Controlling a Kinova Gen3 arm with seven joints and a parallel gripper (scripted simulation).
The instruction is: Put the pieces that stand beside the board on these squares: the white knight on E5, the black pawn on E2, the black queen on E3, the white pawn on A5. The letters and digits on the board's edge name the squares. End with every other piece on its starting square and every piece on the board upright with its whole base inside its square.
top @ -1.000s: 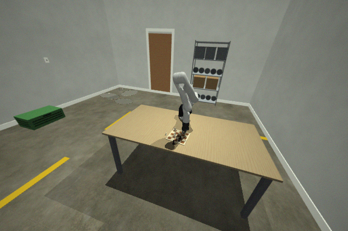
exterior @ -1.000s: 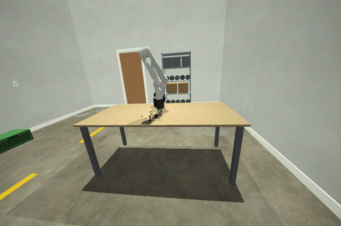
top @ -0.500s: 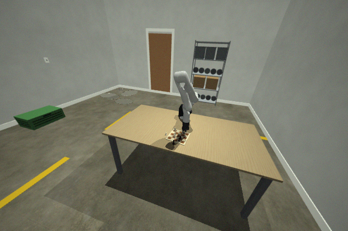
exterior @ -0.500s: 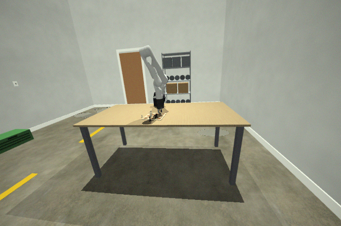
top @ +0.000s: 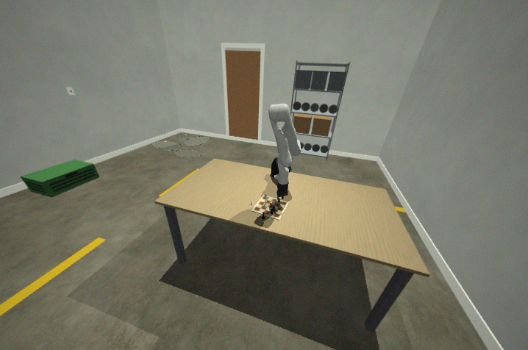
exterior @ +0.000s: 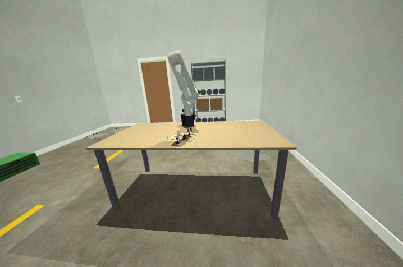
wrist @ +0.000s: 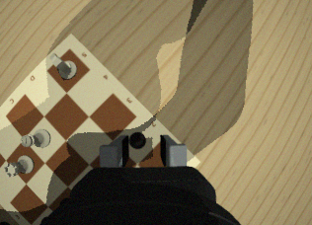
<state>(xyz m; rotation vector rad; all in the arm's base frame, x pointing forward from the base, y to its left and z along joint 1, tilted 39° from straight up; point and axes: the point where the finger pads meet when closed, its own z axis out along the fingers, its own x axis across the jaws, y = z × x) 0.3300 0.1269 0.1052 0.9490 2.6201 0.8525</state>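
Right now my hand is 10 mm to the left of the black pawn and 30 mm above it. Also, from my hand: chessboard 90 mm ahead, 30 mm to the right, 50 mm below; black queen 220 mm ahead, 20 mm below; white pawn 150 mm ahead, 160 mm to the right, 40 mm below.
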